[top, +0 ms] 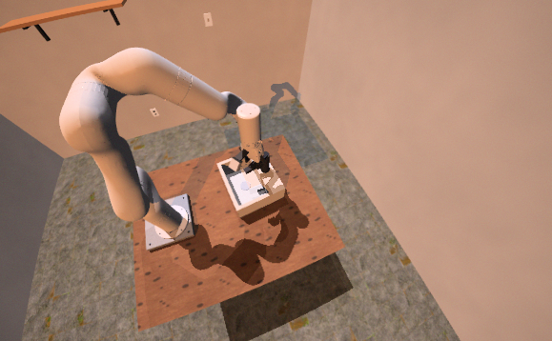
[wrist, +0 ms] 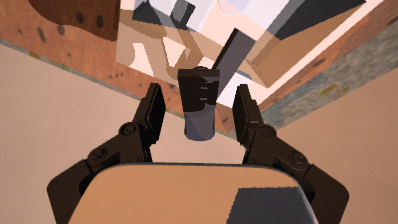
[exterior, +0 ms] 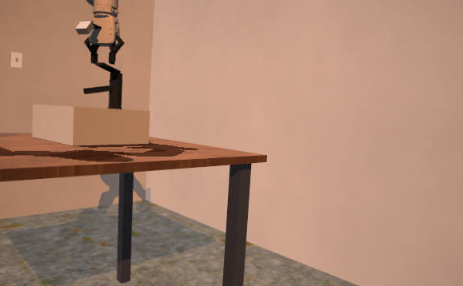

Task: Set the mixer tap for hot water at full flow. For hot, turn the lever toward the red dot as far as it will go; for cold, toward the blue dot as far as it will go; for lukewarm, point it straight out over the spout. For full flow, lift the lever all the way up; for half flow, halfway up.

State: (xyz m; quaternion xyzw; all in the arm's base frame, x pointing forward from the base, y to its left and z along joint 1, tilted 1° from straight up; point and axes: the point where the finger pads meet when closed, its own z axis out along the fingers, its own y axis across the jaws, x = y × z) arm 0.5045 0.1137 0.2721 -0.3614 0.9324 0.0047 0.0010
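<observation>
Now: the lever 3 cm ahead of my hand, 3 cm to the left of it and 3 cm below it. The rest, counted from my hand: sink basin 4 cm behind, 3 cm to the left, 26 cm below.
</observation>
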